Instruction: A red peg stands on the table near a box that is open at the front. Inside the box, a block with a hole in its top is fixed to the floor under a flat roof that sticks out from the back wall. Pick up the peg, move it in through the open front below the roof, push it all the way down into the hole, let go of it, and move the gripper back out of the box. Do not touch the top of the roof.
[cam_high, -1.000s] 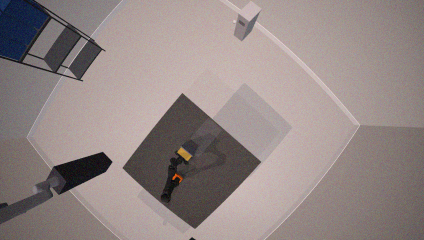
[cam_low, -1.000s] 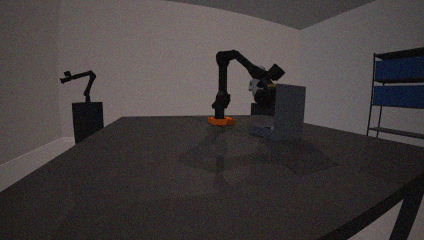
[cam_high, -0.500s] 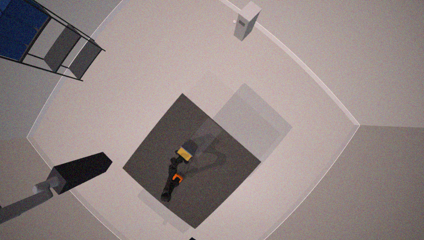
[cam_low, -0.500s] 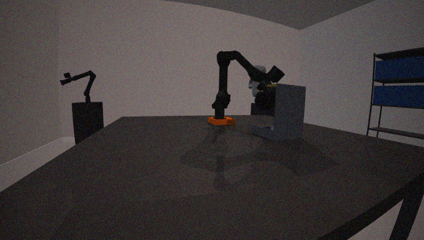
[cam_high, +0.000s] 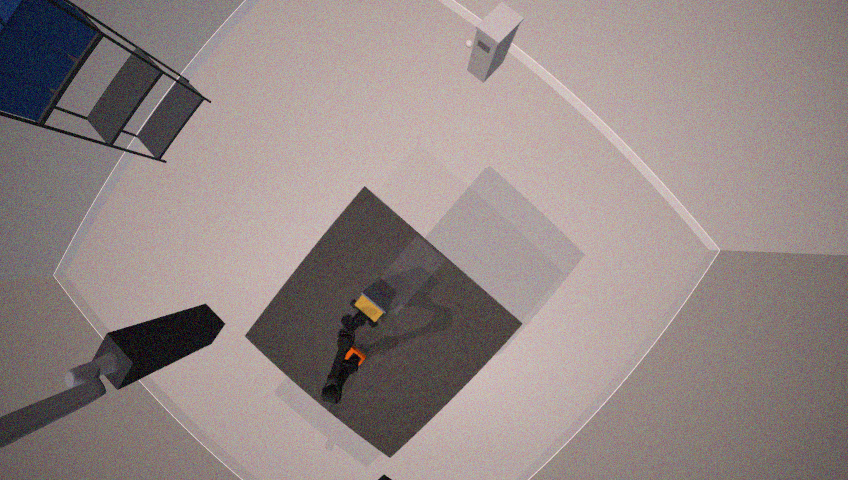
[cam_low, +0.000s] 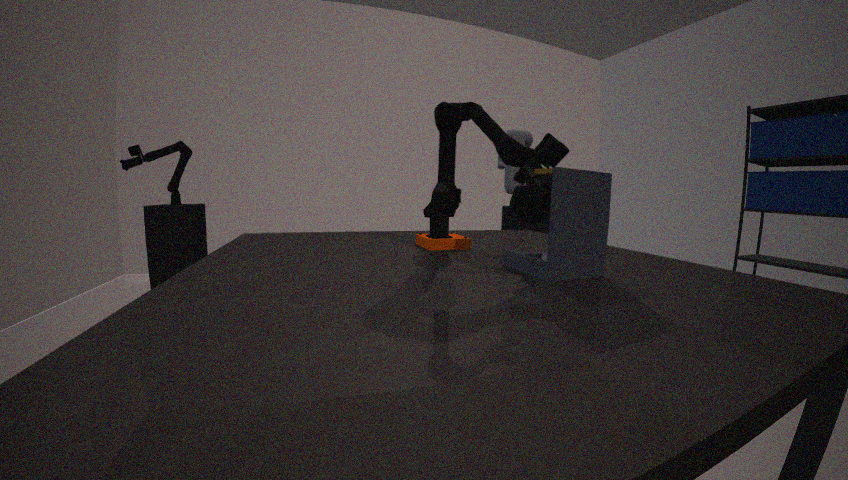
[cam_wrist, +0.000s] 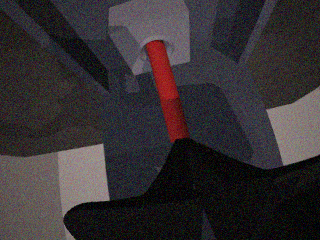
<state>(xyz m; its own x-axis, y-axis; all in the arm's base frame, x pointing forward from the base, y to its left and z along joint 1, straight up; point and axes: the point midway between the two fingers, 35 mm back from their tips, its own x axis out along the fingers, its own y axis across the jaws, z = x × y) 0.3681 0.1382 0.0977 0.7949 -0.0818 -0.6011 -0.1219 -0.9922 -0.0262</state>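
The red peg is 1 cm behind my gripper tip and 4 cm below it. From my gripper tip the other things lie so: yellow roof (1 cm to the left, 11 cm above).
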